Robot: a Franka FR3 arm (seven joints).
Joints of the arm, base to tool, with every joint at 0 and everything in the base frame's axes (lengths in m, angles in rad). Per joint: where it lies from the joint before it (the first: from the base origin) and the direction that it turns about. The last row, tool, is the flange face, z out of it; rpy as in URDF.
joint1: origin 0.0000 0.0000 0.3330 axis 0 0 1
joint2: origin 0.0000 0.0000 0.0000 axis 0 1 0
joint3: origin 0.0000 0.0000 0.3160 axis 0 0 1
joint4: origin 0.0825 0.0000 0.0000 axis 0 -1 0
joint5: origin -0.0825 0.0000 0.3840 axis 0 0 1
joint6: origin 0.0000 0.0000 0.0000 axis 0 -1 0
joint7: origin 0.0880 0.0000 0.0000 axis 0 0 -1
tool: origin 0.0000 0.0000 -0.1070 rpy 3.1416 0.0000 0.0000
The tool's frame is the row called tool.
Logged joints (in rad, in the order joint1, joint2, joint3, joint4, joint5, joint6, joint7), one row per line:
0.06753 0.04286 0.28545 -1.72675 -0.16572 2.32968 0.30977
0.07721 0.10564 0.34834 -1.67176 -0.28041 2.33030 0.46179
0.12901 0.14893 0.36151 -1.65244 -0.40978 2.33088 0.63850
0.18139 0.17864 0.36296 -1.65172 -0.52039 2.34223 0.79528
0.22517 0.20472 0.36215 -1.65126 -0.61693 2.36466 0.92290
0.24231 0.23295 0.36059 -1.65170 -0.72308 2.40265 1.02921
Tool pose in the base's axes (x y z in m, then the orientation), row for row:
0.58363 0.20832 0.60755 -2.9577 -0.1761 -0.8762
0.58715 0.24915 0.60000 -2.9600 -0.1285 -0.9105
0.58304 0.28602 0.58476 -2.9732 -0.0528 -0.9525
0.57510 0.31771 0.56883 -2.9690 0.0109 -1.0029
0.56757 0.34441 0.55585 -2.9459 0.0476 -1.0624
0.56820 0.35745 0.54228 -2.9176 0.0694 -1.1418
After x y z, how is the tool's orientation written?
As a rotation vector, in radians.
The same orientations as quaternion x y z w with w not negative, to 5 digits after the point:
-0.95693 -0.05698 -0.28349 0.02590
-0.95477 -0.04145 -0.29369 0.02103
-0.95214 -0.01691 -0.30503 0.00955
-0.94740 0.00348 -0.32002 0.00388
-0.94058 0.01520 -0.33921 0.00481
-0.93099 0.02215 -0.36434 0.00388

